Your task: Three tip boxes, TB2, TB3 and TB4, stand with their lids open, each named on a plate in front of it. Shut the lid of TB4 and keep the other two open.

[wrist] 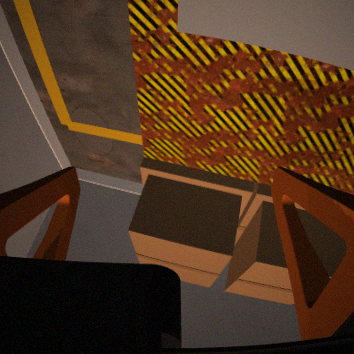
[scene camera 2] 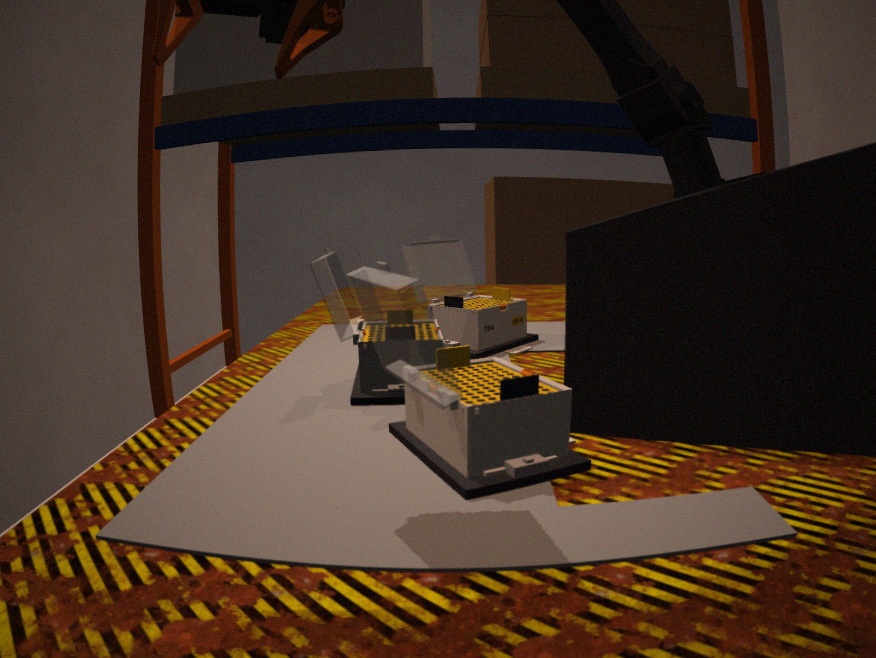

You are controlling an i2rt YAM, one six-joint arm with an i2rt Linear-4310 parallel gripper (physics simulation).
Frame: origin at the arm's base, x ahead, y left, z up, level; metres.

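Seen in the pictures: gripper, fingertip midpoint: (wrist: 175,177) (scene camera 2: 213,67).
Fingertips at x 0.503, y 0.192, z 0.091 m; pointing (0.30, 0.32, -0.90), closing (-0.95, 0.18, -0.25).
Observation:
A point is followed by its place in that frame.
Three pale tip boxes with yellow racks stand in scene camera 2: a near box (scene camera 2: 520,432) @[x 0.295, y 0.203, z -0.174 m], a middle box (scene camera 2: 400,368) @[x 0.373, y 0.155, z -0.134 m] and a far box (scene camera 2: 474,329) @[x 0.236, y -0.188, z -0.174 m], whose side label seems to read TB4. The names of the other two are not legible. Clear lids stand raised: one at the left (scene camera 2: 330,290) @[x 0.420, y -0.024, z -0.096 m], one in the middle (scene camera 2: 383,277) @[x 0.384, y 0.173, z -0.065 m] and one at the back (scene camera 2: 437,265) @[x 0.260, y -0.314, z -0.101 m]. The lids overlap in this view. My gripper (scene camera 2: 220,69) @[x 0.503, y 0.192, z 0.090 m] (wrist: 175,177) @[x 0.503, y 0.192, z 0.090 m] is open and empty, high above the table at the upper left. The boxes do not show in the wrist view.
A grey mat (scene camera 2: 247,488) @[x 0.493, y 0.193, z -0.209 m] (wrist: 270,25) @[x 0.463, y 0.263, z -0.209 m] lies on the striped table top (scene camera 2: 318,602) @[x 0.442, y 0.339, z -0.212 m] (wrist: 200,110) @[x 0.578, y 0.428, z -0.212 m]. A large black block (scene camera 2: 708,318) @[x 0.126, y 0.189, z -0.102 m] stands at the right. An orange rack post (scene camera 2: 154,247) and blue beams (scene camera 2: 453,111) stand behind. Brown cartons (scene camera 2: 552,233) (wrist: 192,212) are at the back.

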